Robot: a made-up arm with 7 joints. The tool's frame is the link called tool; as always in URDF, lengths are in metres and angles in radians.
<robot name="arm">
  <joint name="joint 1" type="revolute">
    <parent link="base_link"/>
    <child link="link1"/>
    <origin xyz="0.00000 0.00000 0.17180" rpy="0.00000 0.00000 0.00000"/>
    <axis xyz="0 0 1"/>
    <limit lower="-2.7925" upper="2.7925"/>
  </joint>
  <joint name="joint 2" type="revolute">
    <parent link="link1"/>
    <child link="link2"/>
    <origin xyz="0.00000 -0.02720 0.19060" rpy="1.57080 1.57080 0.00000"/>
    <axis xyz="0 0 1"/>
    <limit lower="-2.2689" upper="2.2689"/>
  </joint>
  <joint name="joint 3" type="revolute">
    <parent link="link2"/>
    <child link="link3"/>
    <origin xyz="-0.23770 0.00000 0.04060" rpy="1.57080 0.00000 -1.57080"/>
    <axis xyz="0 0 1"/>
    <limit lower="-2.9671" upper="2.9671"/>
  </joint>
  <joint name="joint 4" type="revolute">
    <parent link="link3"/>
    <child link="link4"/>
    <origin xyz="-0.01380 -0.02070 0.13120" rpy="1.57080 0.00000 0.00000"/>
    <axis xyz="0 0 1"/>
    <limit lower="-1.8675" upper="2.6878"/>
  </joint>
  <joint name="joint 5" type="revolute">
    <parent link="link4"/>
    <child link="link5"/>
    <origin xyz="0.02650 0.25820 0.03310" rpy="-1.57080 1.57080 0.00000"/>
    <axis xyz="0 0 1"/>
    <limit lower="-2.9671" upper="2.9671"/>
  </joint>
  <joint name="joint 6" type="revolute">
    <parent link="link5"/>
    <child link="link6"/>
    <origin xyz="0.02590 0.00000 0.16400" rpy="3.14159 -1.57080 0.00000"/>
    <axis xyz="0 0 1"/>
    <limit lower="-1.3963" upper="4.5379"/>
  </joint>
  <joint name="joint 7" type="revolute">
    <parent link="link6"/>
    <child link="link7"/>
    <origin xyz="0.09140 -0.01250 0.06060" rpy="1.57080 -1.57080 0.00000"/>
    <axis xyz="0 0 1"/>
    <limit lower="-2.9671" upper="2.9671"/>
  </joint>
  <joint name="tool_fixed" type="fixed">
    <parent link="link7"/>
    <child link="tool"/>
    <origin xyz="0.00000 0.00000 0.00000" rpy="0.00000 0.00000 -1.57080"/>
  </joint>
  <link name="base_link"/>
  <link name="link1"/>
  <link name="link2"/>
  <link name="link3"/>
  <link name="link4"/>
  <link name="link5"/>
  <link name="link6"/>
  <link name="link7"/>
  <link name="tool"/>
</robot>
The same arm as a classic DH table. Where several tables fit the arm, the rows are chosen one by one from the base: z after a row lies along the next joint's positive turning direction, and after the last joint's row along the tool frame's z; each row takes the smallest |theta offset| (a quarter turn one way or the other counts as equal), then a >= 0, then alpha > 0; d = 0 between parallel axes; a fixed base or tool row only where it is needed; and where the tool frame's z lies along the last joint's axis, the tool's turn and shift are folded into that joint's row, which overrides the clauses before.
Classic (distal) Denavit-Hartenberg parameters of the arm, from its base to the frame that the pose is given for. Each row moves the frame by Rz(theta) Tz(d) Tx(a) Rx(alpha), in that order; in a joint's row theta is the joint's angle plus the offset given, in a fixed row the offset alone. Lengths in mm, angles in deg.
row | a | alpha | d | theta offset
joint 1 | 0 | 90 | 362.4 | 0
joint 2 | 0 | -90 | 67.8 | 0
joint 3 | 13.8 | -90 | 368.9 | 0
joint 4 | -26.5 | 90 | 53.8 | 0
joint 5 | 0 | 90 | 422.2 | 0
joint 6 | 91.4 | 90 | 86.5 | 90
joint 7 | 0 | 0 | 12.5 | 0
Joint limits (deg, base to tool): -160..160 -130..130 -170..170 -107..154 -170..170 -80..260 -170..170

